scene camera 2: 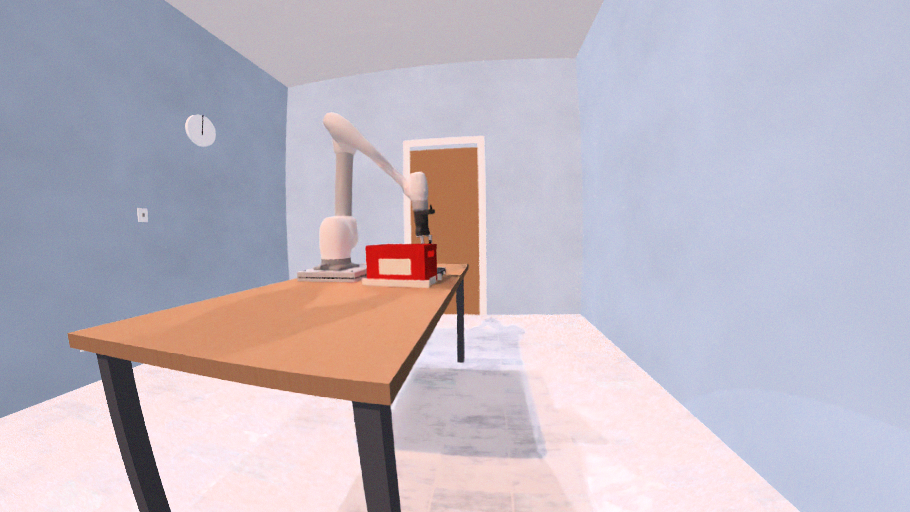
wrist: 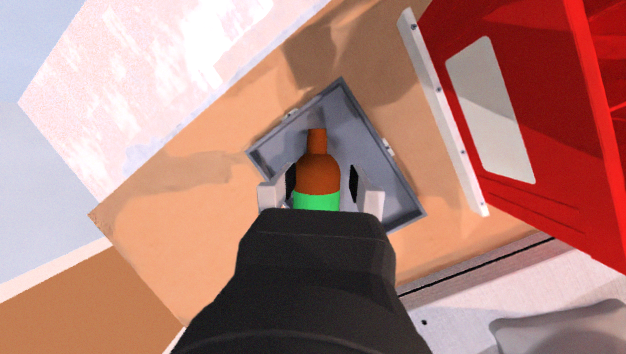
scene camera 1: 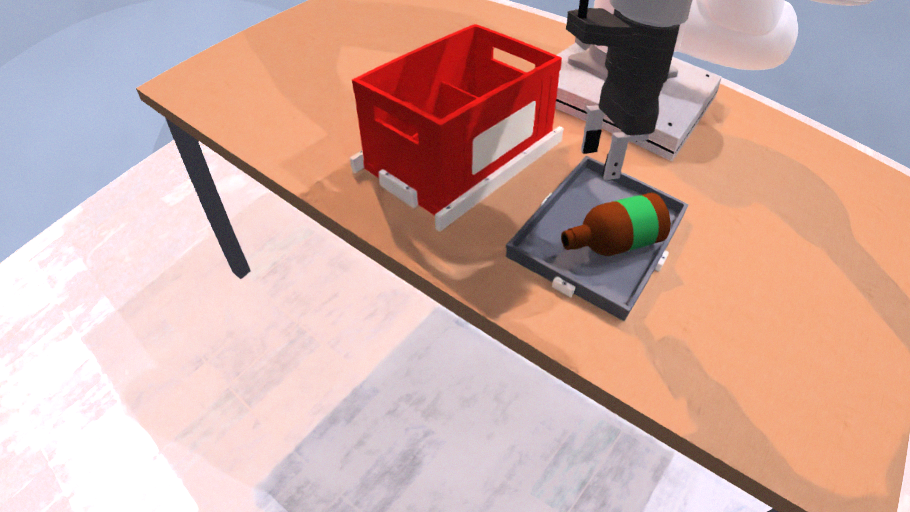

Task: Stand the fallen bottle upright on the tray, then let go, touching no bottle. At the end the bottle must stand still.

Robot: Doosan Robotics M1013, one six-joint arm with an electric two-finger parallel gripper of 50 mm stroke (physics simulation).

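Places are measured from the arm's base along level axes (x ahead, y left, z up), in millimetres.
Pixels of known places: gripper, fingertip midpoint: (wrist: 322, 175) (scene camera 1: 599, 164); arm's base, link origin: (scene camera 2: 336, 268) (wrist: 557, 352).
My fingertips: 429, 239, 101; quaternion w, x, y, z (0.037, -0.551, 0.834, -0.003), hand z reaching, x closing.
For each thing: its top centre in the pictures, then the offset to it from my fingertips, as dx, dy, dz.
- brown bottle with a green label, top centre: (wrist: 313, 187) (scene camera 1: 618, 209) -26, +31, -72
- tall red crate, top centre: (scene camera 1: 460, 65) (scene camera 2: 402, 244) -2, -272, +24
- white rail, top centre: (scene camera 1: 506, 165) (wrist: 451, 121) -14, -174, -122
The brown bottle with a green label (scene camera 1: 610, 229) (wrist: 317, 172) lies on its side in the grey tray (scene camera 1: 604, 280) (wrist: 360, 135). In scene camera 1 its neck points left and slightly down, and its base is near the tray's right side. My gripper (scene camera 1: 601, 162) (scene camera 2: 425, 240) (wrist: 322, 175) is open and empty, pointing down above the tray's back part. In the wrist view the bottle's shoulder shows between the two fingers, lower down than they are, and the gripper body hides its base. In scene camera 2 the crate hides the bottle and most of the tray.
A tall red crate (scene camera 1: 445, 152) (scene camera 2: 375, 254) (wrist: 540, 75) stands beside the tray, with a white rail (scene camera 1: 502, 178) (wrist: 451, 125) along its near side. The robot's base plate (scene camera 1: 687, 108) lies behind the tray. Small white blocks sit against the tray's outer walls.
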